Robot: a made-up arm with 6 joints. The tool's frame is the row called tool.
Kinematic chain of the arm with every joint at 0, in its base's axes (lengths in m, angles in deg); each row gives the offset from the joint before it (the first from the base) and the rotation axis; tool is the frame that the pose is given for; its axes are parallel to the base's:
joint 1: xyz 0 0 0.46 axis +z
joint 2: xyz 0 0 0 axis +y
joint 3: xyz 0 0 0.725 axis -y
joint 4: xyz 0 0 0 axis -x
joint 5: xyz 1.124 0 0 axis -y
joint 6: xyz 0 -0.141 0 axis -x
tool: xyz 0 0 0
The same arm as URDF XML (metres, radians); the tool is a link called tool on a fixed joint. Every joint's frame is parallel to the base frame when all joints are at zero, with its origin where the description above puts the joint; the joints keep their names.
<robot name="arm">
  <link name="base"/>
  <link name="link1"/>
  <link name="link2"/>
  <link name="link3"/>
  <link name="link4"/>
  <link name="link5"/>
  <link name="link6"/>
  <link name="tool"/>
  <joint name="joint 1" type="continuous">
    <parent link="base"/>
    <child link="link1"/>
    <origin xyz="0 0 0.46" rpy="0 0 0"/>
    <axis xyz="0 0 1"/>
  </joint>
  <joint name="joint 2" type="continuous">
    <parent link="link1"/>
    <child link="link2"/>
    <origin xyz="0 0 0" rpy="0 0 0"/>
    <axis xyz="0 1 0"/>
  </joint>
  <joint name="joint 3" type="continuous">
    <parent link="link2"/>
    <child link="link3"/>
    <origin xyz="0 0 0.725" rpy="0 0 0"/>
    <axis xyz="0 -1 0"/>
  </joint>
  <joint name="joint 4" type="continuous">
    <parent link="link3"/>
    <child link="link4"/>
    <origin xyz="0 0 0" rpy="0 0 0"/>
    <axis xyz="-1 0 0"/>
  </joint>
  <joint name="joint 5" type="continuous">
    <parent link="link4"/>
    <child link="link5"/>
    <origin xyz="1.124 0 0" rpy="0 0 0"/>
    <axis xyz="0 -1 0"/>
  </joint>
  <joint name="joint 6" type="continuous">
    <parent link="link5"/>
    <child link="link6"/>
    <origin xyz="0 -0.141 0" rpy="0 0 0"/>
    <axis xyz="-1 0 0"/>
  </joint>
  <joint name="tool_joint" type="fixed">
    <parent link="link6"/>
    <child link="tool"/>
    <origin xyz="0 0 0" rpy="0 0 0"/>
  </joint>
</robot>

